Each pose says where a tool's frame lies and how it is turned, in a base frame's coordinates. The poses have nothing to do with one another.
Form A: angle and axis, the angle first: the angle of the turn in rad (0 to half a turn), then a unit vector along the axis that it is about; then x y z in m.
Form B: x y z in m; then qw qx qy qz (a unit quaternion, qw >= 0). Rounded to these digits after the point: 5 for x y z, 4 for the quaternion.
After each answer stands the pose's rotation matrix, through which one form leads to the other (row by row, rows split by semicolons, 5 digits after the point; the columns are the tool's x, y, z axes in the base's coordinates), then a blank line. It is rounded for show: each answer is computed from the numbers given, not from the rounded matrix.
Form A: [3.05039 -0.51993 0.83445 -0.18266 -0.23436 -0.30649 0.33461]
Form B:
[-0.23436 -0.30649 0.33461 0.0456 -0.5194 0.8336 -0.1825]
-0.45631 -0.84927 0.26555; -0.88255 0.39388 -0.25685; 0.11355 -0.35156 -0.92925

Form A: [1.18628 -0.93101 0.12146 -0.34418 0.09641 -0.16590 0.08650]
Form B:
[0.09641 -0.16590 0.08650 0.8292 -0.5204 0.0679 -0.1924]
0.91676 0.24839 0.31283; -0.38971 0.38433 0.83691; 0.08765 -0.88915 0.44914

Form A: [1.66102 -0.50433 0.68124 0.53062 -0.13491 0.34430 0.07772]
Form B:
[-0.13491 0.34430 0.07772 0.6745 -0.3723 0.5029 0.3917]
0.18717 -0.90299 0.38675; 0.15394 0.41580 0.89633; -0.97019 -0.10823 0.21683

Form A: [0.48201 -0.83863 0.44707 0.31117 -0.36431 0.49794 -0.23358]
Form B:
[-0.36431 0.49794 -0.23358 0.9711 -0.2002 0.1067 0.0743]
0.96620 -0.18696 0.17751; 0.10153 0.90884 0.40461; -0.23698 -0.37291 0.89710

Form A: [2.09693 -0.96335 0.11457 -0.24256 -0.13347 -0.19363 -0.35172]
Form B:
[-0.13347 -0.19363 -0.35172 0.4989 -0.8349 0.0993 -0.2102]
0.89190 0.04396 0.45009; -0.37555 -0.48248 0.79131; 0.25194 -0.87481 -0.41381

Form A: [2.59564 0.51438 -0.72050 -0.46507 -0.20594 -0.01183 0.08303]
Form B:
[-0.20594 -0.01183 0.08303 0.2696 0.4953 -0.6938 -0.4479]
-0.36392 -0.44587 -0.81778; -0.92883 0.10815 0.35437; -0.06956 0.88854 -0.45349

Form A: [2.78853 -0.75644 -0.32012 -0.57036 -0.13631 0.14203 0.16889]
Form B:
[-0.13631 0.14203 0.16889 0.1756 -0.7447 -0.3151 -0.5615]
0.17080 0.66659 0.72559; 0.27216 -0.73968 0.61547; 0.94697 0.09235 -0.30776

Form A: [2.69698 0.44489 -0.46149 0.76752 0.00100 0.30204 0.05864]
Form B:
[0.00100 0.30204 0.05864 0.2205 0.4339 -0.4501 0.7486]
-0.52616 -0.72079 0.45124; -0.06055 -0.49753 -0.86533; 0.84823 -0.48263 0.21814

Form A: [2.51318 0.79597 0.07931 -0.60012 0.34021 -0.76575 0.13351]
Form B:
[0.34021 -0.76575 0.13351 0.3091 0.7570 0.0754 -0.5707]
0.33714 0.46698 -0.81748; -0.23859 -0.79758 -0.55402; -0.91072 0.38182 -0.15748

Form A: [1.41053 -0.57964 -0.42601 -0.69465 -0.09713 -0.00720 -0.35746]
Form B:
[-0.09713 -0.00720 -0.35746 0.7614 -0.3757 -0.2762 -0.4503]
0.44195 0.89327 -0.08216; -0.47822 0.31210 0.82091; 0.75894 -0.32351 0.56511

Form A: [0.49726 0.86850 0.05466 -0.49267 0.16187 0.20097 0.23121]
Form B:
[0.16187 0.20097 0.23121 0.9693 0.2137 0.0135 -0.1212]
0.97024 0.24076 -0.02575; -0.22926 0.87925 -0.41755; -0.07789 0.41103 0.90829

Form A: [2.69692 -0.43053 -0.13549 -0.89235 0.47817 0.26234 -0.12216]
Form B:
[0.47817 0.26234 -0.12216 0.2205 -0.4199 -0.1322 -0.8704]
-0.55007 0.49485 0.67272; -0.27286 -0.86782 0.41525; 0.78929 0.04485 0.61238

